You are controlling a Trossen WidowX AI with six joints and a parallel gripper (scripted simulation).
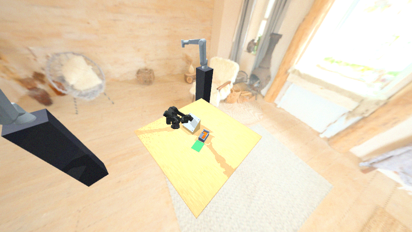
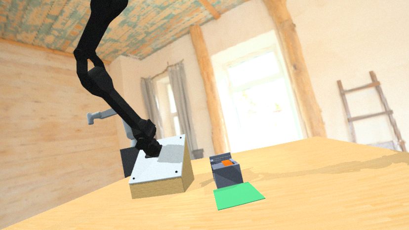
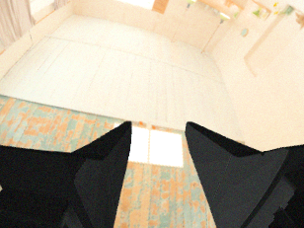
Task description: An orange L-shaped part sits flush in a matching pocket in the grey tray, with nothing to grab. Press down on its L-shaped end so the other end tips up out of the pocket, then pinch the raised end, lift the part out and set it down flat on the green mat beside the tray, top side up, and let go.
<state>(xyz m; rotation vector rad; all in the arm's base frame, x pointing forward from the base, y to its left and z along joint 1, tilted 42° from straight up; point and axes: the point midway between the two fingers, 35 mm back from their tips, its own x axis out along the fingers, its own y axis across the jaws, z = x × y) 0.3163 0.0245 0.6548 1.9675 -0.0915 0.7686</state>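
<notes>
Right now my gripper tip is 100 mm past the orange L-shaped part, 420 mm to the right of it and 610 mm above it. Round my gripper tip: green mat 50 mm behind, 260 mm to the left, 670 mm below.
</notes>
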